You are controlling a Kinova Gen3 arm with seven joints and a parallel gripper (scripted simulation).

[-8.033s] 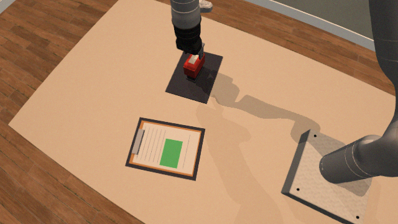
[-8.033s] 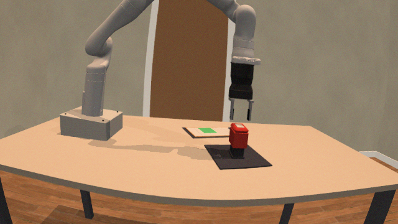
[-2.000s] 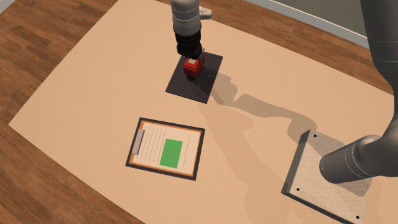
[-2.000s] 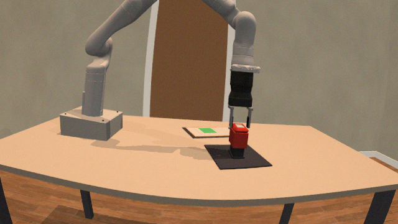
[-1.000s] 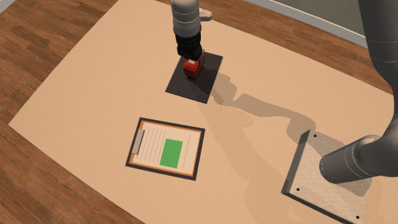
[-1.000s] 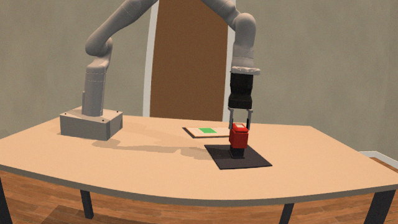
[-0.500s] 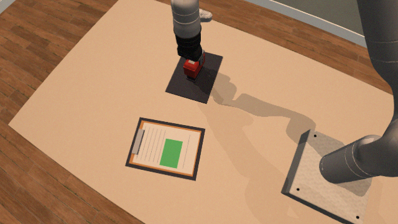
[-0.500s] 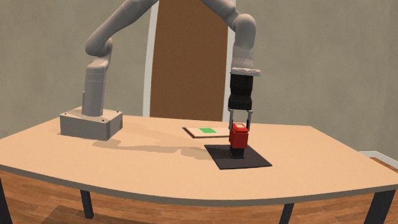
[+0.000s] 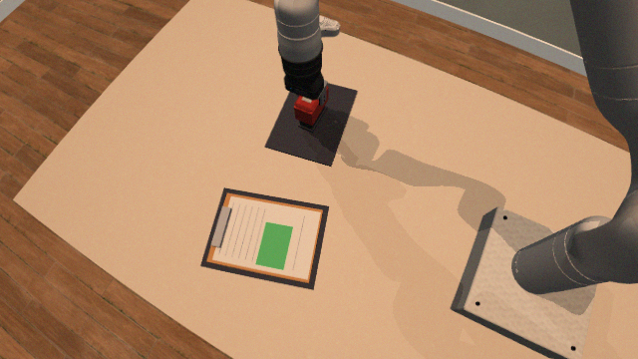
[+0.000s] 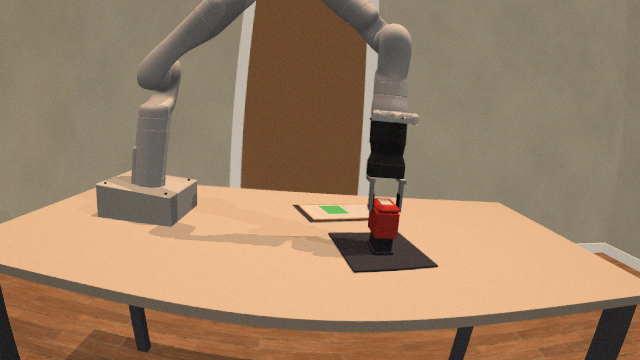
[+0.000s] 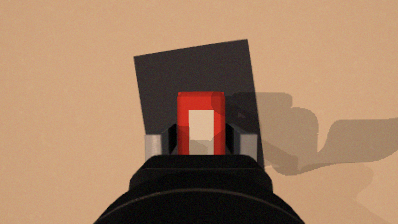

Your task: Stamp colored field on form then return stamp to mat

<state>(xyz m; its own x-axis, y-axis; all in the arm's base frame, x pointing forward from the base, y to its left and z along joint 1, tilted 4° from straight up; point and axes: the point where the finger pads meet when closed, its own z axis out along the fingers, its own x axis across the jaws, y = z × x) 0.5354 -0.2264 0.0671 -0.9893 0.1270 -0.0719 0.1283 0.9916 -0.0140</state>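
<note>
Right now the red stamp is 5 cm below my hand. The rest, counted from my hand: clipboard: 32 cm to the left, 10 cm below, 1 cm ahead.
</note>
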